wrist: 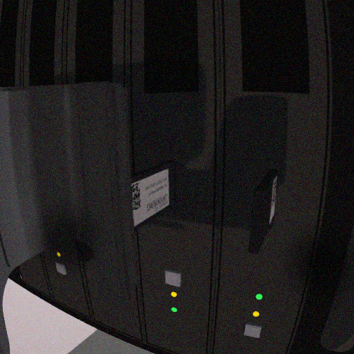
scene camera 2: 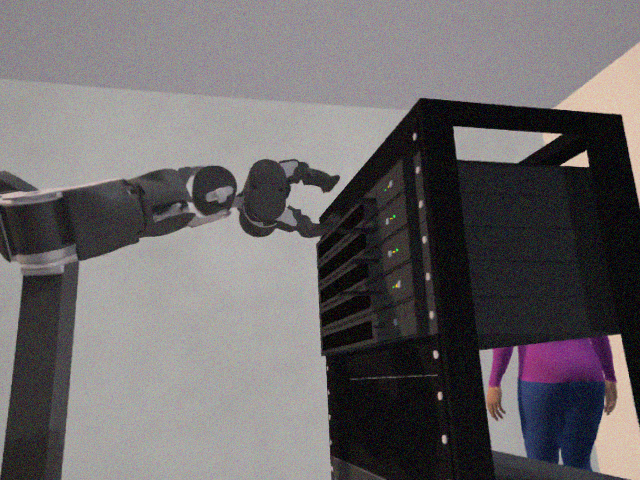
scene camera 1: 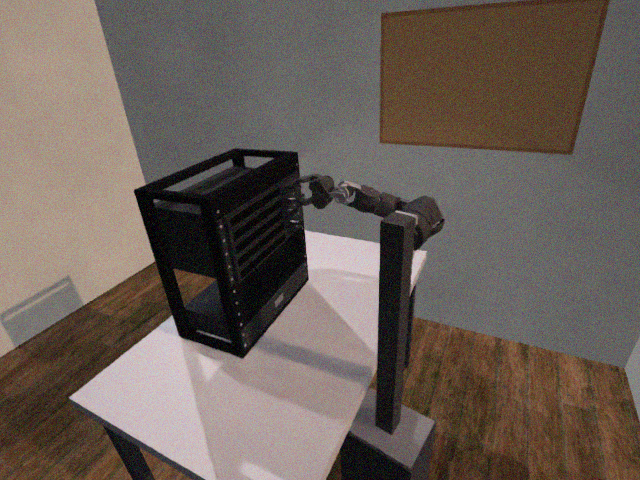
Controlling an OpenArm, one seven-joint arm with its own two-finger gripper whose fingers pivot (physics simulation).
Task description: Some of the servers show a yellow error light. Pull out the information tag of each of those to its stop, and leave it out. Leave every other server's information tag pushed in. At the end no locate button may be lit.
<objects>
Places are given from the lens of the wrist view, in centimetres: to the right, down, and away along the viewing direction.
black server rack (wrist: pixel 226 97): 2, -3, 11
</objects>
